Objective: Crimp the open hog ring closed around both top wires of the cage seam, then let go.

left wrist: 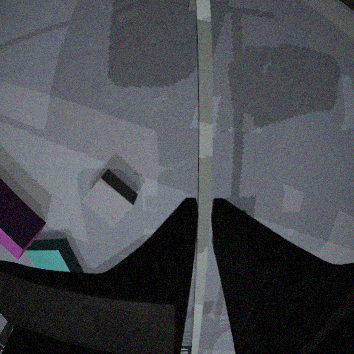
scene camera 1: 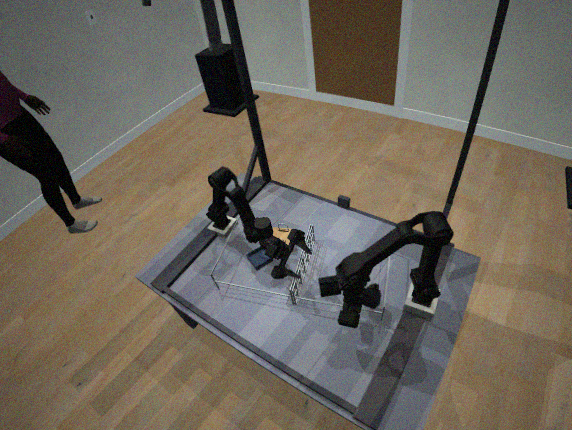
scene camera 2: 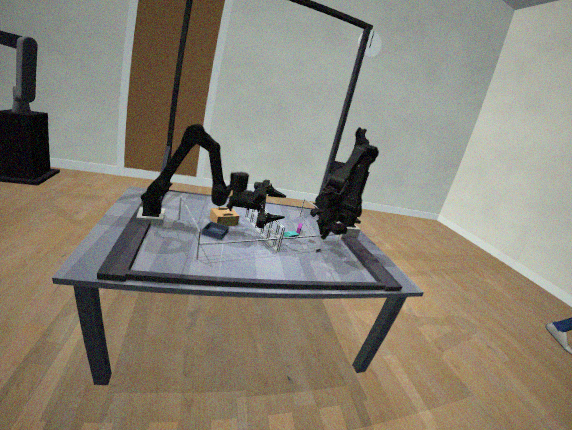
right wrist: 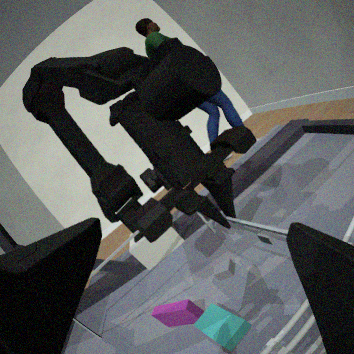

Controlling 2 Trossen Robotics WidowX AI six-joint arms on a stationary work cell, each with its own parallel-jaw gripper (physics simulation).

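Places are measured from the left arm's base along level axes (x back, y up, z left), in centimetres.
Where they show: left gripper, fingertip midpoint: (left wrist: 203, 207) (scene camera 1: 353, 310) (scene camera 2: 322, 238) (right wrist: 230, 224); right gripper, fingertip midpoint: (scene camera 1: 305, 266) (scene camera 2: 285, 206) (right wrist: 198, 232); left arm's base at its link origin: (scene camera 1: 422, 296) (scene camera 2: 347, 224); right arm's base at its link origin: (scene camera 1: 221, 223) (scene camera 2: 151, 212).
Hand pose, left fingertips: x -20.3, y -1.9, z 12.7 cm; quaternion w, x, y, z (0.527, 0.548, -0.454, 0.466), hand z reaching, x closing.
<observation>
Each offset is from my left fingertips to the centre of the thing. "spot": to the spot under its first point.
A thin pale wire (scene camera 1: 320, 301) (scene camera 2: 304, 236) (left wrist: 205, 140) (right wrist: 261, 225) runs from the cage seam toward the left arm. My left gripper (scene camera 1: 358, 303) (scene camera 2: 324, 236) (left wrist: 203, 207) (right wrist: 230, 224) is shut on this wire; its fingertips sit on either side of it in the left wrist view. The cage seam {spot: dx -20.8, dy +1.4, dz +3.3 cm} (scene camera 1: 294, 295) (scene camera 2: 280, 239) is a row of white wire panels standing on the table. My right gripper (scene camera 1: 304, 264) (scene camera 2: 284, 206) (right wrist: 198, 232) is open, with its fingers above and beside the seam. The hog ring is too small or hidden to make out.
An orange block {dx -38.4, dy -1.6, dz -19.8 cm} (scene camera 1: 281, 235) (scene camera 2: 225, 217) and a dark blue tray {dx -43.3, dy -2.9, dz -8.5 cm} (scene camera 1: 259, 258) (scene camera 2: 215, 230) lie by the right arm. A magenta block {dx -5.0, dy -2.5, dz -13.1 cm} (scene camera 2: 300, 228) (right wrist: 178, 313), a teal block {dx -10.3, dy -3.5, dz -9.0 cm} (scene camera 2: 290, 234) (right wrist: 222, 325) and a small grey block {dx -2.2, dy -3.5, dz -4.8 cm} (left wrist: 111, 201) lie beyond the seam.
</observation>
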